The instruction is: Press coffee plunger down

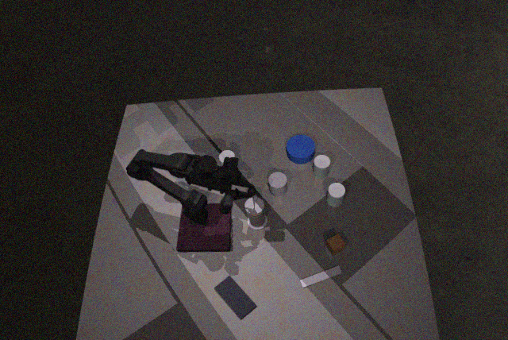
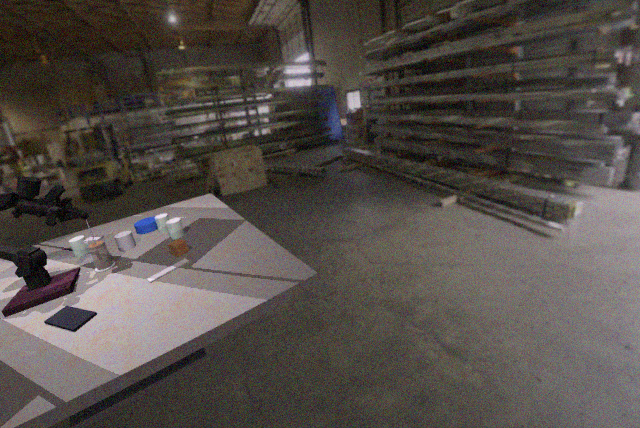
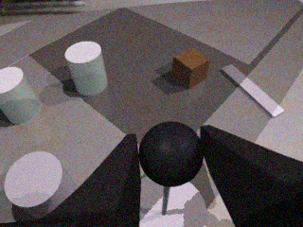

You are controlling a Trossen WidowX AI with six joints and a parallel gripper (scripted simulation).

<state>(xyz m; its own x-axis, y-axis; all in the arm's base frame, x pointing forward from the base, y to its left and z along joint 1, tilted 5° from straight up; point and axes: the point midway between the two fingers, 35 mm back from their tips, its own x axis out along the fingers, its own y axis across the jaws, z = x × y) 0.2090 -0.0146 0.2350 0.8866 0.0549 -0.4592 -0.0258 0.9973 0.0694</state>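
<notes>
Now: the coffee press 12 cm below my gripper tip, 1 cm to the left of it and 1 cm behind it. From my gripper tip the other things lie so: blue round object: 33 cm to the left, 21 cm below, 14 cm ahead; orange cube: 29 cm ahead, 21 cm below, 10 cm to the right.
</notes>
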